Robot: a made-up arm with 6 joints.
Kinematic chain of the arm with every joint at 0, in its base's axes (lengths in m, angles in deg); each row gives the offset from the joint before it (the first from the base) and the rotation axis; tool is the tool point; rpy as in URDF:
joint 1: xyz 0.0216 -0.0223 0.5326 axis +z
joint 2: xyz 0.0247 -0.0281 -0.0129 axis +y
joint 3: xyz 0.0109 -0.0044 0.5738 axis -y
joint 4: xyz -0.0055 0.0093 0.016 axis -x
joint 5: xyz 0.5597 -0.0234 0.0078 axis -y
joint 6: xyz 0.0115 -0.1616 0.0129 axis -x
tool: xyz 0.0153 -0.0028 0.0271 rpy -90 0 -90
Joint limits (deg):
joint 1: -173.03..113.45
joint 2: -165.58..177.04
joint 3: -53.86..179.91
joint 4: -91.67..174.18
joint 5: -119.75..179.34
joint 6: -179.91..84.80
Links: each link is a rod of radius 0.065 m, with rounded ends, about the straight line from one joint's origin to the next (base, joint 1, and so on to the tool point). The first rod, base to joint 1, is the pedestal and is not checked.
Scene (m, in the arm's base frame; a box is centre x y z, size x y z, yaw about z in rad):
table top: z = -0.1
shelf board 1: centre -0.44 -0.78 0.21 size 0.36 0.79 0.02 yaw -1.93
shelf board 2: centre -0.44 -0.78 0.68 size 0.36 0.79 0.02 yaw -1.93
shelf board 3: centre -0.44 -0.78 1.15 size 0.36 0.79 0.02 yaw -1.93
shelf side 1: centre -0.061 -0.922 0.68 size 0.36 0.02 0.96 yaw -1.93
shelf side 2: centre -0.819 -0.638 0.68 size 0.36 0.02 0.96 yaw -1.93
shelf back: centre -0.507 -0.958 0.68 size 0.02 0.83 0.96 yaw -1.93
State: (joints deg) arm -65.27 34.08 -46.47 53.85 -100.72 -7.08
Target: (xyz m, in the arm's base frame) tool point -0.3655 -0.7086 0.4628
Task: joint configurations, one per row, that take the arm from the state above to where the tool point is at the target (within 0.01 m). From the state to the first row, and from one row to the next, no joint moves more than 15 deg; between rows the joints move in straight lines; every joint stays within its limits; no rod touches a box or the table.
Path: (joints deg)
1: -76.40 31.42 -48.93 41.24 -103.46 -6.13
2: -87.53 28.77 -51.40 28.63 -106.19 -5.18
3: -98.65 26.11 -53.86 16.02 -108.93 -4.24
4: -101.57 30.96 -44.80 27.68 -106.13 -5.75
5: -104.50 35.80 -35.75 39.34 -103.32 -7.26
6: -107.42 40.65 -26.69 51.00 -100.51 -8.77

